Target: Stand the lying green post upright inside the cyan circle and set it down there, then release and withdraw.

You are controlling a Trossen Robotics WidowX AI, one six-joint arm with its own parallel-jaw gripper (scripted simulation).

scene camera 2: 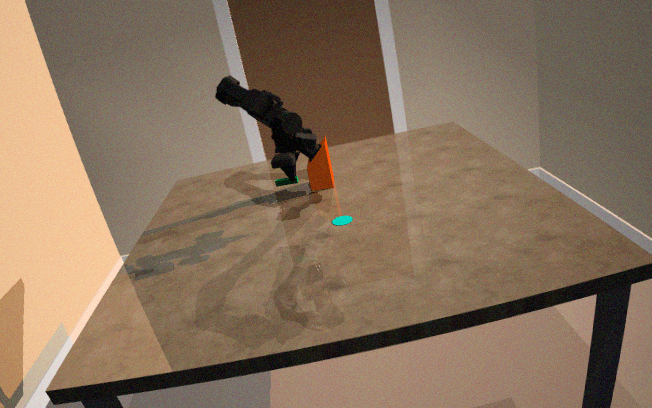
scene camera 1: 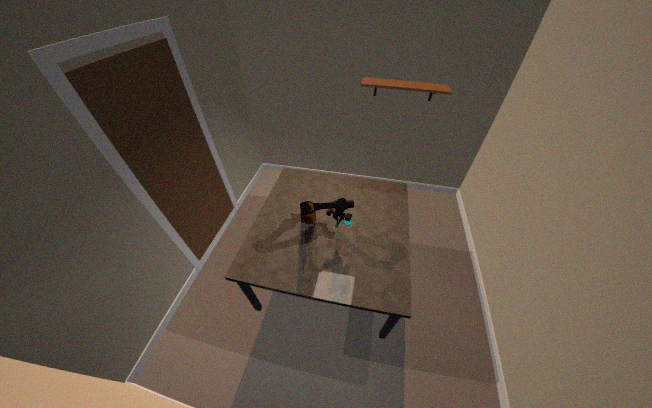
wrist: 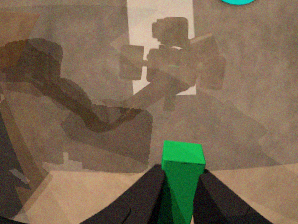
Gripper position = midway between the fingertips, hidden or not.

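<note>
There's a green post in my gripper [scene camera 2: 293, 180], and I'm carrying it. You'd find my gripper in the wrist view too, at the gripper [wrist: 179, 175].
</note>
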